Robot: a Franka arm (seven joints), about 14 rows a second.
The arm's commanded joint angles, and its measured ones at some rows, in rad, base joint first. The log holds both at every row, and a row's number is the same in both.
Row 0, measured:
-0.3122 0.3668 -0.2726 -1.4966 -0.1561 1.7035 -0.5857
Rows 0 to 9, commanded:
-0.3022 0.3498 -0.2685 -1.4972 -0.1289 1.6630 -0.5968
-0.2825 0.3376 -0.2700 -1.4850 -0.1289 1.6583 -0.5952
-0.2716 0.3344 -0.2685 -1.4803 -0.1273 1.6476 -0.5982
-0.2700 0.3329 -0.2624 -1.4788 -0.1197 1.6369 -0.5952
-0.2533 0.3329 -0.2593 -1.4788 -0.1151 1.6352 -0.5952
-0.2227 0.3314 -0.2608 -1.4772 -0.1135 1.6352 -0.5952
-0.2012 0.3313 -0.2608 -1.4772 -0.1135 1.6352 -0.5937
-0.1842 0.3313 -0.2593 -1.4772 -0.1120 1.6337 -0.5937
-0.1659 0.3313 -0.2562 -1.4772 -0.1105 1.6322 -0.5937
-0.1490 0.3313 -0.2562 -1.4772 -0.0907 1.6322 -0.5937
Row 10, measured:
-0.1773 0.3405 -0.2490 -1.4854 -0.1305 1.6523 -0.5861
